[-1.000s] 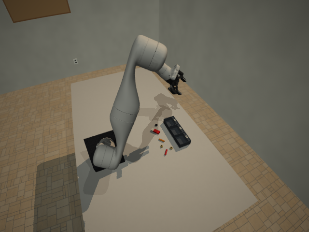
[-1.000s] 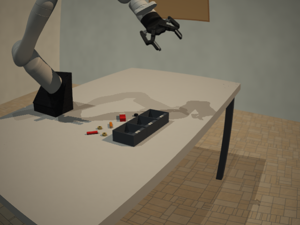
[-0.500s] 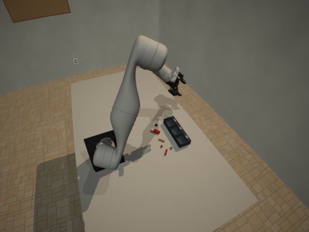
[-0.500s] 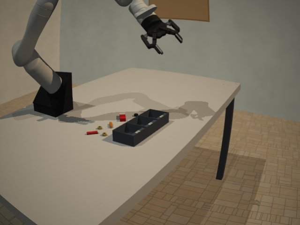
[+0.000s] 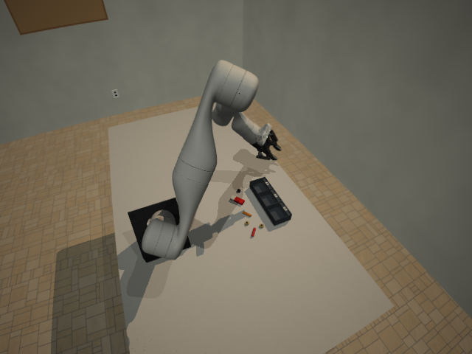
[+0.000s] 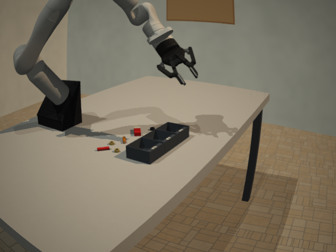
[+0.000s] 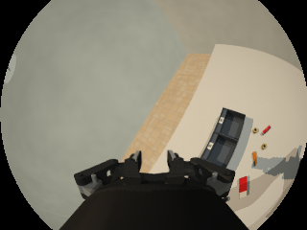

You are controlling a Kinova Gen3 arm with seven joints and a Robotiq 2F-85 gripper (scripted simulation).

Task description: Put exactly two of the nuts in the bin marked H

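Now: hand 6 cm past the black three-compartment bin row, 8 cm to the left of it and 20 cm above it. Round my hand: orange cylinder 19 cm behind, 9 cm to the right, 22 cm below; black piece 15 cm behind, 5 cm to the left, 22 cm below; red block 19 cm behind, 1 cm to the left, 21 cm below.
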